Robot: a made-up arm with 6 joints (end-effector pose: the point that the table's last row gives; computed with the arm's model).
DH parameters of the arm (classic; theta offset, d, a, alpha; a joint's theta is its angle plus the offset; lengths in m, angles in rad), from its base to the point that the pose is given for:
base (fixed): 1.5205 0 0.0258 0
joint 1: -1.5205 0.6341 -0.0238 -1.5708
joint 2: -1.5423 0 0.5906 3.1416
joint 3: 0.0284 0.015 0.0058 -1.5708
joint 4: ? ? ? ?
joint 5: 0 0.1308 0.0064 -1.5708
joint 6: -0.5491 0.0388 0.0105 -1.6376
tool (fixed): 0.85 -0.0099 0 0
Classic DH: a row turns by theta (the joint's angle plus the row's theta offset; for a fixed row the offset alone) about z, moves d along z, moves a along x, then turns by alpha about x.
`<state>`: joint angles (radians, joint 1 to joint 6).
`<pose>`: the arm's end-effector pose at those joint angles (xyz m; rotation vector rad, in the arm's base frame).
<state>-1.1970 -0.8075 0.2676 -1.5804 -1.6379 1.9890</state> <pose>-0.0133 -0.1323 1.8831 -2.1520 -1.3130 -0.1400</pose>
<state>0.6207 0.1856 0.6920 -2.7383 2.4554 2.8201</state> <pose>0.7588 0.6859 1.6757 -1.6776 1.2981 0.1448</pose>
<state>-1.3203 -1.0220 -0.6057 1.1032 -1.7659 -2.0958</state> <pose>0.0629 -0.2923 1.4884 -0.6105 -0.5173 2.6002</pose>
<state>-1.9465 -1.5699 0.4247 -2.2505 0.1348 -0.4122</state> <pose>0.3873 0.8354 1.5619 0.0661 -1.6044 -0.5209</pose>
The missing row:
joint 4: 0 -0.985 0.0193 1.5708
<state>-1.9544 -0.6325 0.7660 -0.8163 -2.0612 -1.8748</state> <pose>-0.0822 0.2100 2.0935 1.2683 0.5161 -1.8115</pose>
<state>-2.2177 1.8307 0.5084 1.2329 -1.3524 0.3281</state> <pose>-0.5701 -0.7228 -0.4546 -0.0211 2.1099 0.6969</pose>
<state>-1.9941 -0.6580 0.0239 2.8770 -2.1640 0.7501</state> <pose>-0.0537 -0.4115 1.7573 -0.8568 -1.7505 0.0963</pose>
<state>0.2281 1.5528 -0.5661 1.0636 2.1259 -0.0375</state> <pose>0.1724 -0.0395 -0.2876 -0.1710 -0.4917 0.2934</pose>
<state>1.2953 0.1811 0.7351 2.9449 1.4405 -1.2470</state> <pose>0.1359 0.9326 1.7753 -1.4035 -2.3910 1.3250</pose>
